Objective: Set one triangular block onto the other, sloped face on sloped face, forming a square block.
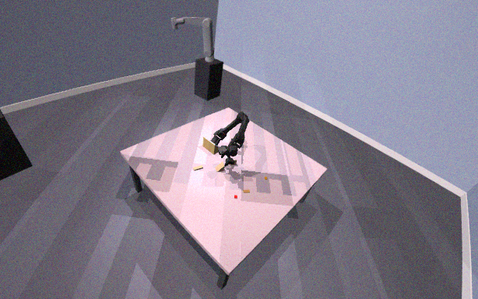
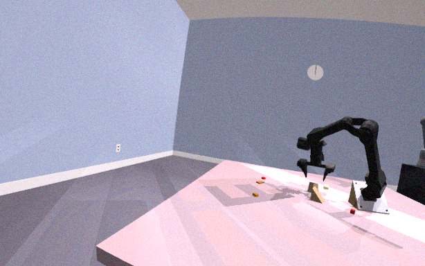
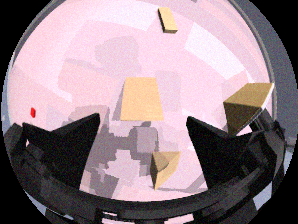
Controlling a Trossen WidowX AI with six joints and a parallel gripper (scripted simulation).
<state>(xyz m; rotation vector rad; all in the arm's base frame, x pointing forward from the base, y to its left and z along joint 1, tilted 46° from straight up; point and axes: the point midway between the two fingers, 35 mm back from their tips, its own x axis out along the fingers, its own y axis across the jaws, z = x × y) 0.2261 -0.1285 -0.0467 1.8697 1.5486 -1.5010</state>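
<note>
Now: gripper tip 10 mm to the left of the tan triangular block and 60 mm above it. The rest, counted from my gripper tip: red cube 100 mm behind, 220 mm to the left, 70 mm below; orange bit 320 mm ahead, 170 mm to the left, 70 mm below.
</note>
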